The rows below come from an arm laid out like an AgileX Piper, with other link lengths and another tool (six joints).
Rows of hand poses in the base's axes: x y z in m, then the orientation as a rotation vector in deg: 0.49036, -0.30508, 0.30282, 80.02, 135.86, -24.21; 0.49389, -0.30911, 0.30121, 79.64, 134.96, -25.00; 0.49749, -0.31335, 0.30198, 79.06, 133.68, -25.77; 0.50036, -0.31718, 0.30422, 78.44, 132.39, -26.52; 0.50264, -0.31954, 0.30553, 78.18, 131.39, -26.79; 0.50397, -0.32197, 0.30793, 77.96, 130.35, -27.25; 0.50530, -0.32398, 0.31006, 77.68, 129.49, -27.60; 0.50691, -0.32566, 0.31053, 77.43, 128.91, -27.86; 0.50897, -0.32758, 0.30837, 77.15, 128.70, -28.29; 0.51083, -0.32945, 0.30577, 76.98, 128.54, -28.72; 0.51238, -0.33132, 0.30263, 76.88, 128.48, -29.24; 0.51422, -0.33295, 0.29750, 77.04, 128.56, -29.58; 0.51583, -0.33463, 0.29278, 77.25, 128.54, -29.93; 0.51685, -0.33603, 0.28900, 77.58, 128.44, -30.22; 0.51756, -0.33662, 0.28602, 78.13, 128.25, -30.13; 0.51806, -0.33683, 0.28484, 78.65, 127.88, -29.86; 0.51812, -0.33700, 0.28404, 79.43, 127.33, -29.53; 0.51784, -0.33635, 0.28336, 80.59, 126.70, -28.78
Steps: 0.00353, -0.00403, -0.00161, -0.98, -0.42, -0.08; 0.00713, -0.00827, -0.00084, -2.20, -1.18, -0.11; 0.01000, -0.01210, 0.00140, -3.44, -1.96, -0.13; 0.01228, -0.01446, 0.00271, -4.16, -2.65, -0.24; 0.01361, -0.01689, 0.00511, -4.99, -3.27, -0.42; 0.01494, -0.01890, 0.00724, -5.69, -3.82, -0.50; 0.01655, -0.02058, 0.00771, -6.20, -4.19, -0.52; 0.01861, -0.02250, 0.00555, -6.63, -4.21, -0.45; 0.02047, -0.02437, 0.00295, -7.00, -4.16, -0.44; 0.02202, -0.02624, -0.00019, -7.33, -3.97, -0.47; 0.02386, -0.02787, -0.00532, -7.42, -3.70, -0.61; 0.02547, -0.02955, -0.01004, -7.53, -3.48, -0.81; 0.02649, -0.03095, -0.01382, -7.61, -3.32, -1.10; 0.02720, -0.03154, -0.01680, -7.46, -3.36, -1.51; 0.02770, -0.03175, -0.01798, -7.31, -3.64, -1.91; 0.02776, -0.03192, -0.01878, -7.13, -4.00, -2.53; 0.02748, -0.03127, -0.01946, -6.61, -4.52, -3.36
